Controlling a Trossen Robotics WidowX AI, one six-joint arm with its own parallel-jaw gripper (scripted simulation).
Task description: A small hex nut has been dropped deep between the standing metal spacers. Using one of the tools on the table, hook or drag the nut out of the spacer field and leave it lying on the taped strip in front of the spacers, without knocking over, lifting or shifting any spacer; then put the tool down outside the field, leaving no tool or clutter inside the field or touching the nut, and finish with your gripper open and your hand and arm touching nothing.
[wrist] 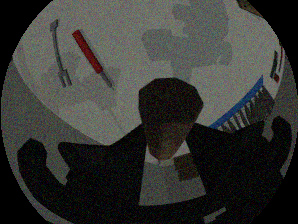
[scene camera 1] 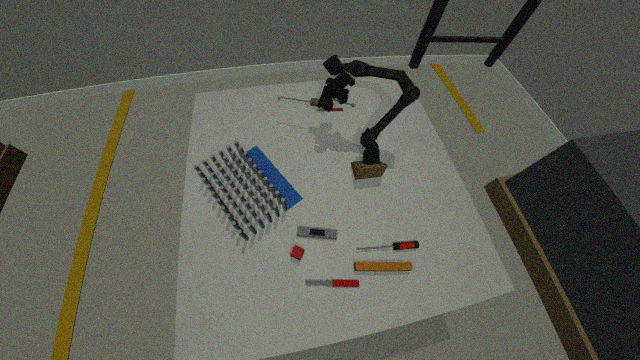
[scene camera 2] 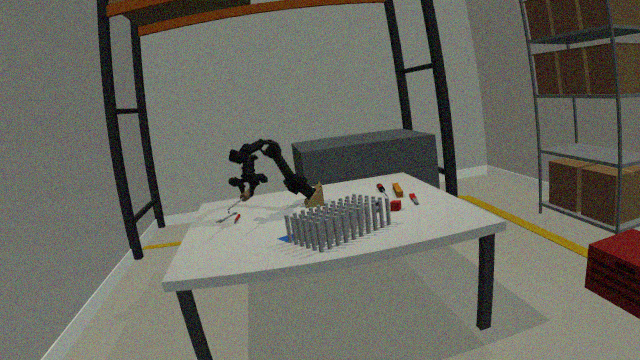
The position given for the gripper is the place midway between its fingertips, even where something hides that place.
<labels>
The gripper (wrist: 164, 126) carries a brown-handled pick (wrist: 169, 107).
</labels>
